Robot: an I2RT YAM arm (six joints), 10 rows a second.
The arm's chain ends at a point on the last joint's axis. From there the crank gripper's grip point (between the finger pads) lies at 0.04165 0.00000 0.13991 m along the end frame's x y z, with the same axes.
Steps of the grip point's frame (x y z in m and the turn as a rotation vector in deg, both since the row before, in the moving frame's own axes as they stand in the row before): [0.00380 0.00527 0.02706 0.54 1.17 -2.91]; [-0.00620 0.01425 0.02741 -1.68 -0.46 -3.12]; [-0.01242 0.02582 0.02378 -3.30 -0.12 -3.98]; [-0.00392 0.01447 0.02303 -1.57 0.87 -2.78]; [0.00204 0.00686 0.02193 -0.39 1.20 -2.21]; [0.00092 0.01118 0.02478 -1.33 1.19 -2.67]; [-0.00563 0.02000 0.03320 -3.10 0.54 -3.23]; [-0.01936 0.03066 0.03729 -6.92 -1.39 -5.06]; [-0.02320 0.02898 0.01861 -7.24 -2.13 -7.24]
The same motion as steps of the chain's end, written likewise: [0.00104 0.00877 0.02796 0.54 1.17 -2.91]; [-0.00513 0.01238 0.02711 -1.68 -0.46 -3.12]; [-0.01231 0.02065 0.02384 -3.30 -0.12 -3.98]; [-0.00608 0.01272 0.02370 -1.57 0.87 -2.78]; [-0.00087 0.00757 0.02283 -0.39 1.20 -2.21]; [-0.00201 0.00995 0.02569 -1.33 1.19 -2.67]; [-0.00709 0.01483 0.03374 -3.10 0.54 -3.23]; [-0.01655 0.01728 0.03712 -6.92 -1.39 -5.06]; [-0.01878 0.01621 0.01795 -7.24 -2.13 -7.24]
